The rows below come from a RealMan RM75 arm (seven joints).
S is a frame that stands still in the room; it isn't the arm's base.
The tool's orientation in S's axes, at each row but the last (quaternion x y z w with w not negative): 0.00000 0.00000 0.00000 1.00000; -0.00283 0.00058 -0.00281 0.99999; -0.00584 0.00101 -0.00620 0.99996; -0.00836 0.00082 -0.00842 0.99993; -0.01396 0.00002 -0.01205 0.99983; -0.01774 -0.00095 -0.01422 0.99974; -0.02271 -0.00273 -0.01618 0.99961; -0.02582 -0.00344 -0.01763 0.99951; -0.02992 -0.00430 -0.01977 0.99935
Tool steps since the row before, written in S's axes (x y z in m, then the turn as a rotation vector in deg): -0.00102 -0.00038 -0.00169 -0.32 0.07 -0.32; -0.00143 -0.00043 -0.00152 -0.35 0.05 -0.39; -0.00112 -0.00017 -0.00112 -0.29 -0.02 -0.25; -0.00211 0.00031 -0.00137 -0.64 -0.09 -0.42; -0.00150 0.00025 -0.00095 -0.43 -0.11 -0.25; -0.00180 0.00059 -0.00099 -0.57 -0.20 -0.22; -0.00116 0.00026 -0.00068 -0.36 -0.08 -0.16; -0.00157 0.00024 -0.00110 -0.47 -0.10 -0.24; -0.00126 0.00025 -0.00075 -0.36 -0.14 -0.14
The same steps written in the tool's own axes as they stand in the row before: -0.00102 -0.00038 -0.00169 -0.32 0.07 -0.32; -0.00143 -0.00043 -0.00152 -0.35 0.05 -0.39; -0.00112 -0.00017 -0.00112 -0.29 -0.02 -0.25; -0.00211 0.00030 -0.00137 -0.64 -0.09 -0.42; -0.00151 0.00024 -0.00094 -0.43 -0.11 -0.25; -0.00182 0.00057 -0.00097 -0.56 -0.21 -0.23; -0.00117 0.00025 -0.00066 -0.36 -0.08 -0.16; -0.00159 0.00024 -0.00108 -0.47 -0.10 -0.24; -0.00128 0.00024 -0.00072 -0.36 -0.15 -0.15
